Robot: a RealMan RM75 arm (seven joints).
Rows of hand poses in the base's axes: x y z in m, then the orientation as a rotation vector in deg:
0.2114 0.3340 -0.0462 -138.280 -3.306 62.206
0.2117 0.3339 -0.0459 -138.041 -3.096 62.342
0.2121 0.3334 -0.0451 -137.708 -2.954 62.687
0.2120 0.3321 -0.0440 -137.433 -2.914 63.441
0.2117 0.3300 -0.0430 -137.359 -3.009 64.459
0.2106 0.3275 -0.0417 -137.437 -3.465 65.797
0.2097 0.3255 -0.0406 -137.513 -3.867 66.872
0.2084 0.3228 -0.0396 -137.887 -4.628 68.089
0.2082 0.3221 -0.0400 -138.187 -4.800 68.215
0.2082 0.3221 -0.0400 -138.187 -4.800 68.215
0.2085 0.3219 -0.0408 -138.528 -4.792 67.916
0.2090 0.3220 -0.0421 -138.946 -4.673 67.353
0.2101 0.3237 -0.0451 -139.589 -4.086 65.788
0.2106 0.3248 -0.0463 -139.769 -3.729 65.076
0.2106 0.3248 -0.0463 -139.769 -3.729 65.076
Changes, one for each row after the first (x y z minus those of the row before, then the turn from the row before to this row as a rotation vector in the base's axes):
0.0003 -0.0001 0.0003 0.104 0.198 -0.164
0.0004 -0.0005 0.0008 0.136 0.349 -0.080
-0.0001 -0.0013 0.0011 -0.020 0.575 0.136
-0.0003 -0.0021 0.0010 -0.243 0.655 0.371
-0.0011 -0.0025 0.0013 -0.381 0.742 0.757
-0.0009 -0.0020 0.0011 -0.314 0.582 0.636
-0.0013 -0.0027 0.0010 -0.516 0.509 1.006
-0.0002 -0.0007 -0.0004 -0.245 -0.050 0.245
0.0000 0.0000 0.0000 0.000 0.000 0.000
0.0003 -0.0002 -0.0008 -0.182 -0.299 0.004
0.0005 0.0001 -0.0013 -0.186 -0.470 -0.129
0.0011 0.0017 -0.0030 -0.166 -1.095 -0.677
0.0005 0.0011 -0.0012 -0.011 -0.448 -0.399
0.0000 0.0000 0.0000 0.000 0.000 0.000

